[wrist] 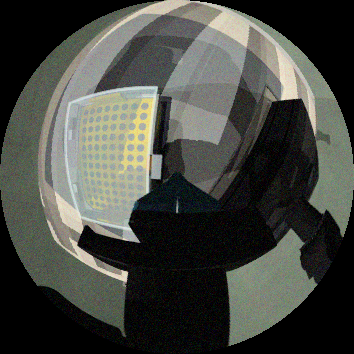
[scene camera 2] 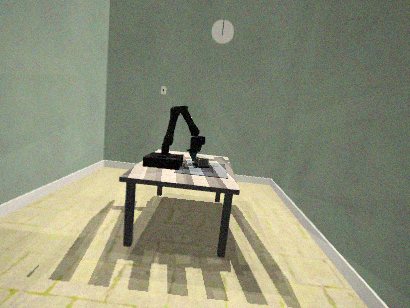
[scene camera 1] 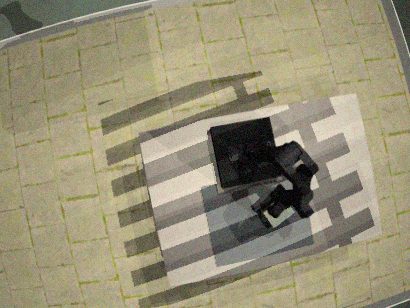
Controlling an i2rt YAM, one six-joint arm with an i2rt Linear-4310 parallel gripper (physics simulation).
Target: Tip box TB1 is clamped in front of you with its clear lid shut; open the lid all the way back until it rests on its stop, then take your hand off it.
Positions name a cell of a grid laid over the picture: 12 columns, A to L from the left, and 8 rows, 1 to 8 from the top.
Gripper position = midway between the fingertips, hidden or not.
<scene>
The gripper (wrist: F4) is shut and holds nothing. Further things: a tip box (wrist: F3) and a grey mat (wrist: H2).
</scene>
